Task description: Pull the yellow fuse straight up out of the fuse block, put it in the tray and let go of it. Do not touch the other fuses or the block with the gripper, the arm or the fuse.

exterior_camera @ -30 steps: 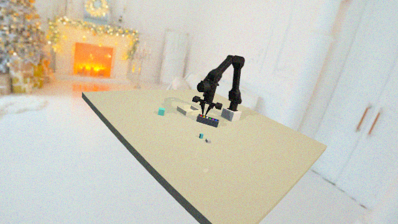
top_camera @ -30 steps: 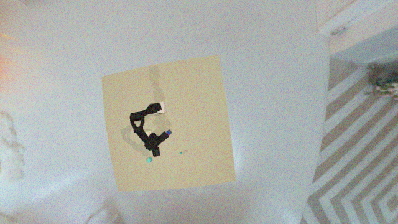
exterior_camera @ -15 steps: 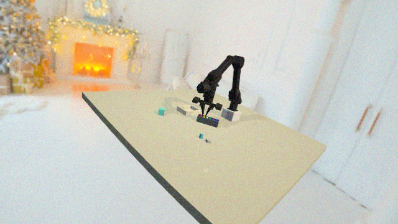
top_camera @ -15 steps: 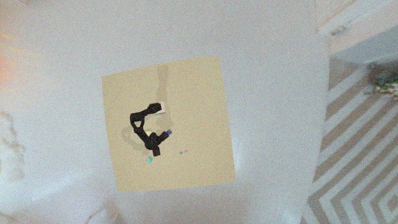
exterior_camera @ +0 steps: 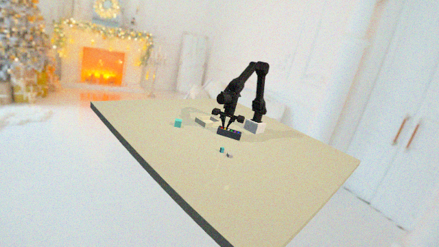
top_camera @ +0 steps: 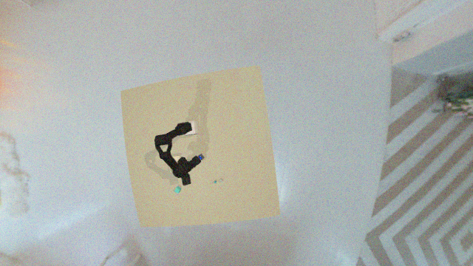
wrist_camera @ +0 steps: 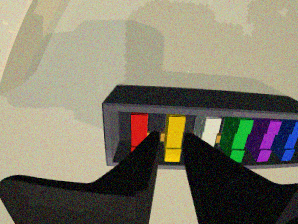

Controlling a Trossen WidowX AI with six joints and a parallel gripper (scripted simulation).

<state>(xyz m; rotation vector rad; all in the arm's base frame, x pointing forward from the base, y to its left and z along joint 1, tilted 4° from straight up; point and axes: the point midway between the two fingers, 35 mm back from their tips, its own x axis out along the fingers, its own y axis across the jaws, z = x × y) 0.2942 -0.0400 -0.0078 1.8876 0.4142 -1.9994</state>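
Now: gripper tip 30 mm past the cream tray, 160 mm to the left of it and 30 mm above it. From my gripper tip the other things lie so: yellow fuse (10 mm below).
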